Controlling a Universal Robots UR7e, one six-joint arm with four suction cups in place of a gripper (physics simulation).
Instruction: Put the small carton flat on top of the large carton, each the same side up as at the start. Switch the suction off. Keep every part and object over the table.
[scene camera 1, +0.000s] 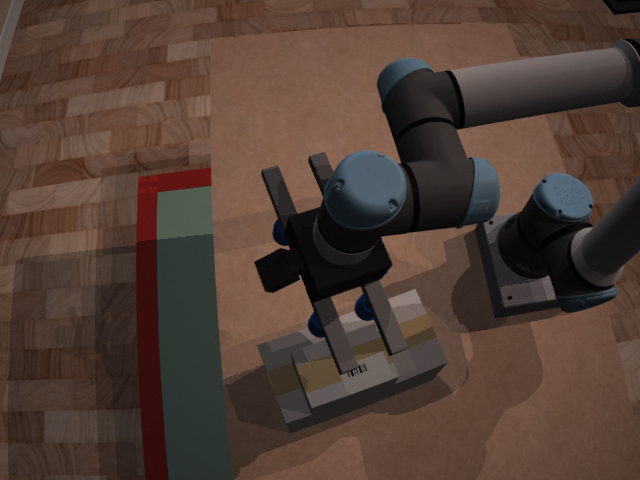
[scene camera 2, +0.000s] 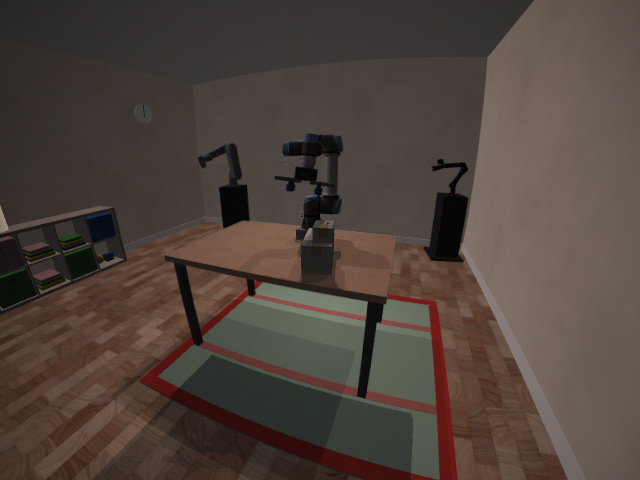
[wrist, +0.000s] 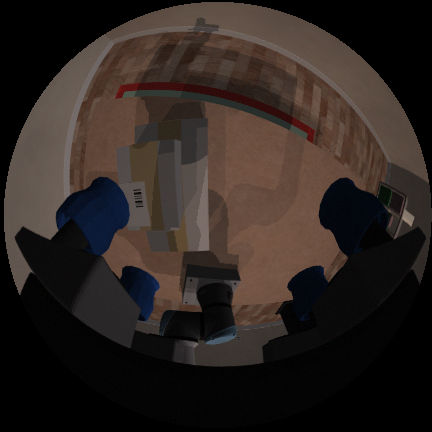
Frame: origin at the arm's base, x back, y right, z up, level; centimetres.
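Where they show: hand, its tool point: (scene camera 2: 304, 192) (wrist: 224, 256); arm's base, origin of its link: (scene camera 1: 529, 246) (scene camera 2: 312, 227) (wrist: 214, 292).
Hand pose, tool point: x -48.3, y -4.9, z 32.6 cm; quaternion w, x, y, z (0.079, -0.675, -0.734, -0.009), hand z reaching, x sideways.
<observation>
Each offset is from my tool point to the top centre of the thing. Level surfaces: height alone.
The small carton @(dx +0.3, dy -10.3, dz -16.1 cm) (scene camera 1: 316, 377) (scene camera 2: 324, 230) (wrist: 142, 167) lies flat on top of the large carton @(dx +3.2, dy -7.3, dz -24.0 cm) (scene camera 1: 282, 382) (scene camera 2: 317, 260) (wrist: 197, 200), with its tape strip and barcode label facing up. The large carton lies flat on the table @(dz -39.1 cm) (scene camera 1: 268, 93) (scene camera 2: 222, 242) (wrist: 260, 165), and its top shows around part of the small one. My gripper (scene camera 1: 330, 263) (scene camera 2: 304, 188) (wrist: 223, 252) is open, with no carton on its blue suction cups. It hangs well above the cartons and to one side. Two of its dark bars cover part of both cartons in scene camera 1.
My arm's base plate (scene camera 1: 527, 299) (wrist: 192, 287) stands on the table near the cartons. A green and red mat (scene camera 1: 183, 335) (scene camera 2: 310, 330) lies on the floor under the table. Two black pedestals (scene camera 2: 235, 206) (scene camera 2: 448, 227) with arms stand behind the table.
</observation>
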